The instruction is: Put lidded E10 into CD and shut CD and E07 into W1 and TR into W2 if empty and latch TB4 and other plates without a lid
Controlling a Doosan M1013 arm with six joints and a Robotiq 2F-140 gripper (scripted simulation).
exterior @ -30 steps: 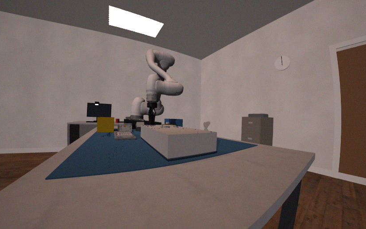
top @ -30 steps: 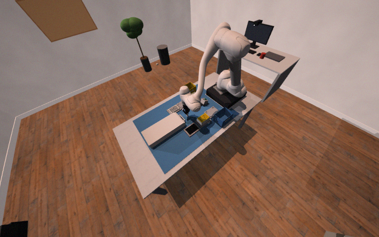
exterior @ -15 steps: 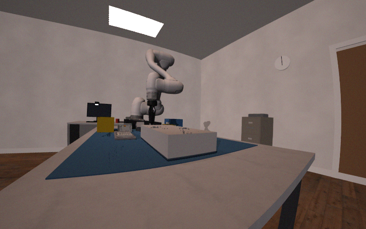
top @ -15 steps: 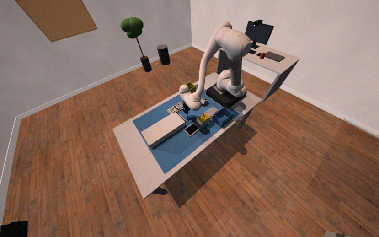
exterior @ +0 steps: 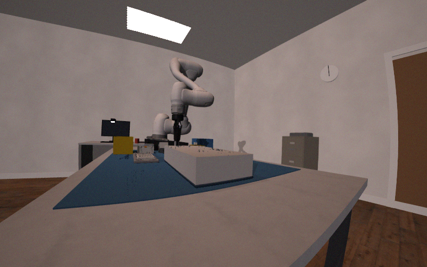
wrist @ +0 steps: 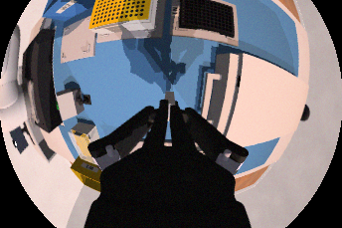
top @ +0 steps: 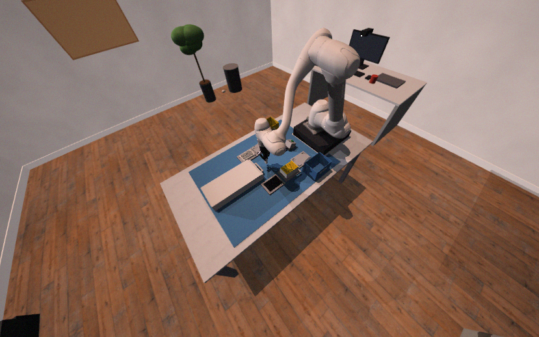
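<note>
Now: hand 19 cm to the left of the white gridded plate, 10 cm short of it and 5 cm above it. The rest, counted from my hand: yellow-topped tip rack: 16 cm to the left, 13 cm behind, 2 cm below; then label N2: 20 cm to the right, 6 cm below, 2 cm ahead; then black plate: 20 cm to the left, 5 cm below, 5 cm ahead.
</note>
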